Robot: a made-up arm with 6 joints. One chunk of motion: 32 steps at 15 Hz.
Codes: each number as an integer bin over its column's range. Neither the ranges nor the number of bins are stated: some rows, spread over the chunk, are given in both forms.
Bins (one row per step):
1: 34 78 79 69 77 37
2: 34 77 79 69 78 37
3: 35 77 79 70 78 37
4: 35 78 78 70 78 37
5: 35 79 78 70 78 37
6: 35 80 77 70 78 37
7: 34 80 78 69 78 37
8: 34 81 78 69 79 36
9: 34 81 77 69 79 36
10: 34 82 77 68 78 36
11: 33 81 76 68 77 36
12: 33 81 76 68 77 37
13: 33 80 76 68 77 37
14: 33 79 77 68 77 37
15: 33 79 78 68 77 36
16: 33 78 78 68 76 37
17: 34 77 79 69 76 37
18: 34 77 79 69 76 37
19: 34 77 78 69 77 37
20: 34 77 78 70 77 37
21: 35 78 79 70 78 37
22: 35 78 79 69 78 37
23: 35 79 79 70 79 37
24: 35 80 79 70 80 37
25: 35 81 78 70 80 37
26: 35 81 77 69 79 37
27: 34 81 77 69 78 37
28: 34 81 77 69 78 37
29: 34 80 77 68 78 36
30: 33 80 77 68 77 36
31: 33 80 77 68 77 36
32: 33 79 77 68 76 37
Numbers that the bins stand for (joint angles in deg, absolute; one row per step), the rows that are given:
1: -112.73 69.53 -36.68 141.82 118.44 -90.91
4: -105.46 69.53 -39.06 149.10 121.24 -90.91
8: -112.73 76.74 -39.06 141.82 124.04 -98.18
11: -120.00 76.74 -43.83 134.55 118.44 -98.18
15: -120.00 71.93 -39.06 134.55 118.44 -98.18
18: -112.73 67.12 -36.68 141.82 115.64 -90.91
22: -105.46 69.53 -36.68 141.82 121.24 -90.91
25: -105.46 76.74 -39.06 149.10 126.84 -90.91
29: -112.73 74.34 -41.45 134.55 121.24 -98.18
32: -120.00 71.93 -41.45 134.55 115.64 -90.91
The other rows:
2: -112.73 67.12 -36.68 141.82 121.24 -90.91
3: -105.46 67.12 -36.68 149.10 121.24 -90.91
5: -105.46 71.93 -39.06 149.10 121.24 -90.91
6: -105.46 74.34 -41.45 149.10 121.24 -90.91
7: -112.73 74.34 -39.06 141.82 121.24 -90.91
9: -112.73 76.74 -41.45 141.82 124.04 -98.18
10: -112.73 79.14 -41.45 134.55 121.24 -98.18
12: -120.00 76.74 -43.83 134.55 118.44 -90.91
13: -120.00 74.34 -43.83 134.55 118.44 -90.91
14: -120.00 71.93 -41.45 134.55 118.44 -90.91
16: -120.00 69.53 -39.06 134.55 115.64 -90.91
17: -112.73 67.12 -36.68 141.82 115.64 -90.91
19: -112.73 67.12 -39.06 141.82 118.44 -90.91
20: -112.73 67.12 -39.06 149.10 118.44 -90.91
21: -105.46 69.53 -36.68 149.10 121.24 -90.91
23: -105.46 71.93 -36.68 149.10 124.04 -90.91
24: -105.46 74.34 -36.68 149.10 126.84 -90.91
26: -105.46 76.74 -41.45 141.82 124.04 -90.91
27: -112.73 76.74 -41.45 141.82 121.24 -90.91
28: -112.73 76.74 -41.45 141.82 121.24 -90.91
30: -120.00 74.34 -41.45 134.55 118.44 -98.18
31: -120.00 74.34 -41.45 134.55 118.44 -98.18

